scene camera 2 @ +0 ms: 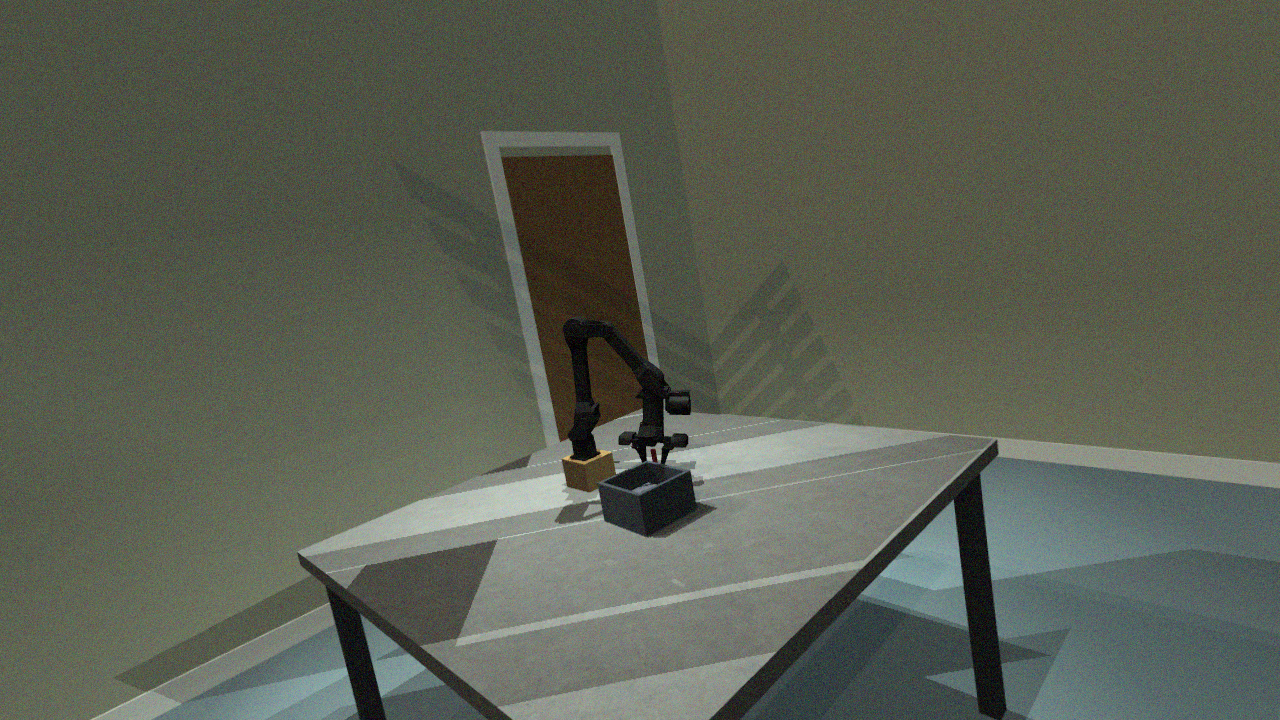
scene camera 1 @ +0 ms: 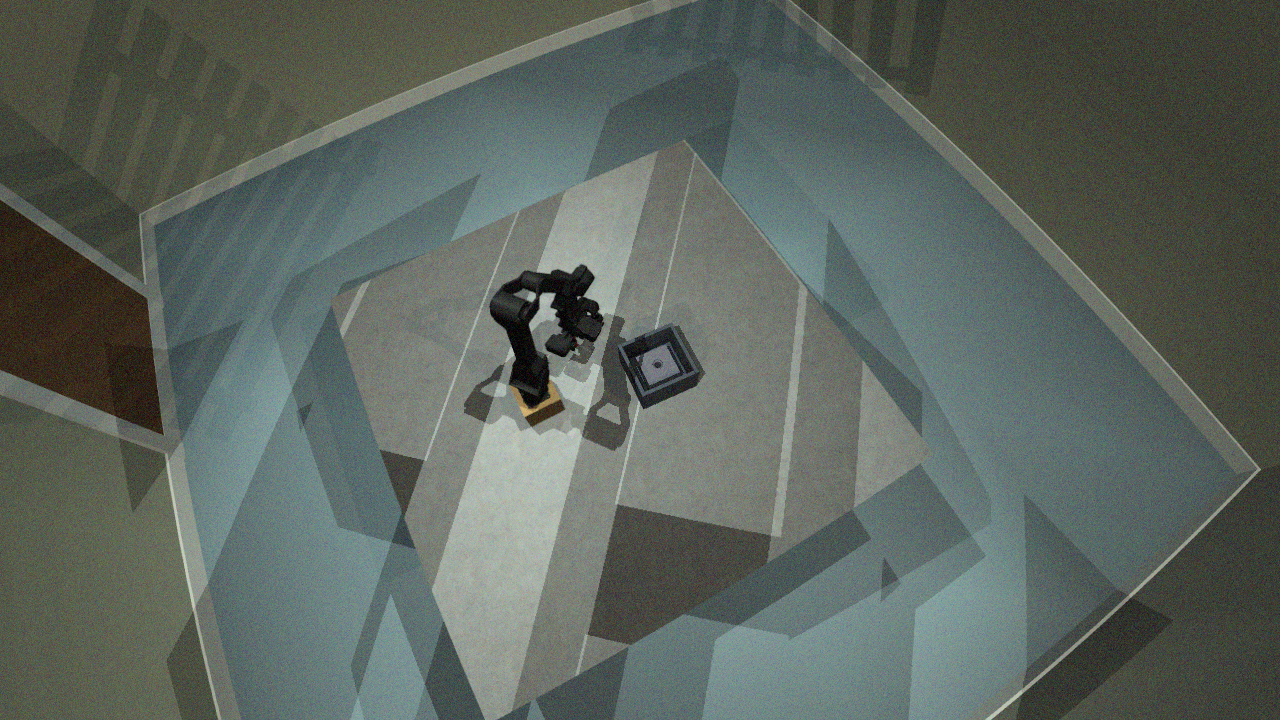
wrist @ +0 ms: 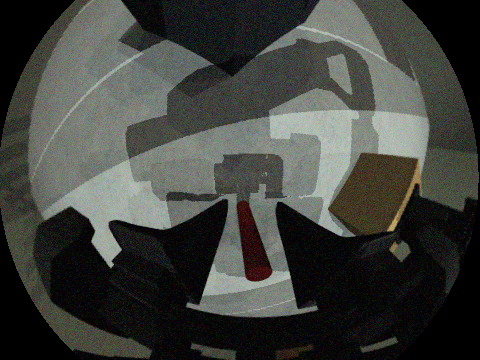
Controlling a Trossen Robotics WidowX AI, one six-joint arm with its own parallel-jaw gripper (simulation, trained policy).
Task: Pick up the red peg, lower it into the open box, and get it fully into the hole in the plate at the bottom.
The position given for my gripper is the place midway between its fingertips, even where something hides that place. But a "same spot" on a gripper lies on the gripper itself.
My gripper shows in scene camera 2, in scene camera 1 [577, 344] and in the wrist view. One and the same spot on my gripper: [scene camera 2: 641, 451] is [wrist: 327, 239].
